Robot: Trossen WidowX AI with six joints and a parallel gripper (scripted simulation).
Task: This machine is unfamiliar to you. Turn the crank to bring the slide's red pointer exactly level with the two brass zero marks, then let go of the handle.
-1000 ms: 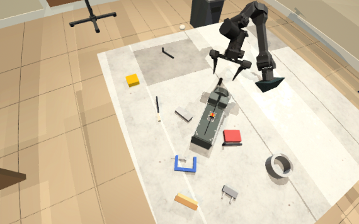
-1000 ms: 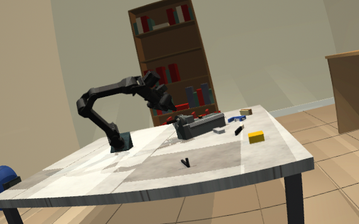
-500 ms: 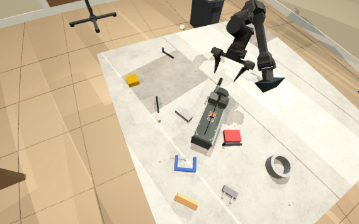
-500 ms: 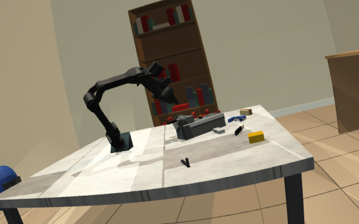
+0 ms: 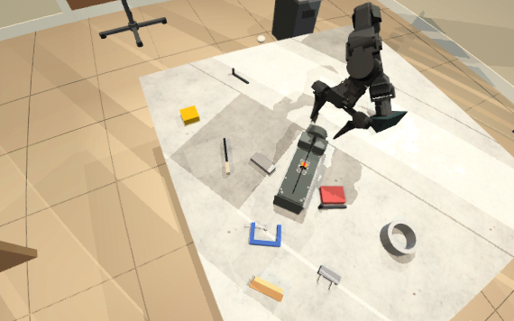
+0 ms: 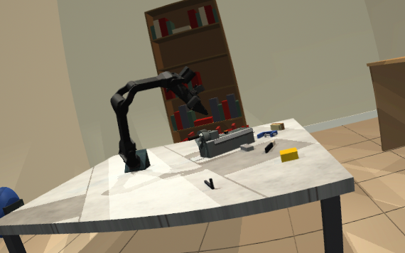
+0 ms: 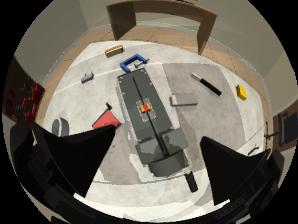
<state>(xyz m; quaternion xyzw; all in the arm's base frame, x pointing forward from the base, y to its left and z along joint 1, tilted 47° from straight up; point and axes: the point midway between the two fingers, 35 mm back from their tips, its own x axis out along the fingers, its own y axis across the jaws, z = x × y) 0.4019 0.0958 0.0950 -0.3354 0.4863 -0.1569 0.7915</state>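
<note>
The crank handle lies 9 cm to the right of my gripper tip, 8 cm below it and 7 cm behind it. Round my gripper tip: grey block 18 cm below, 14 cm ahead, 7 cm to the right; red pointer 11 cm below, 6 cm ahead, 3 cm to the left; red block 18 cm below, 15 cm to the left, 1 cm ahead.
</note>
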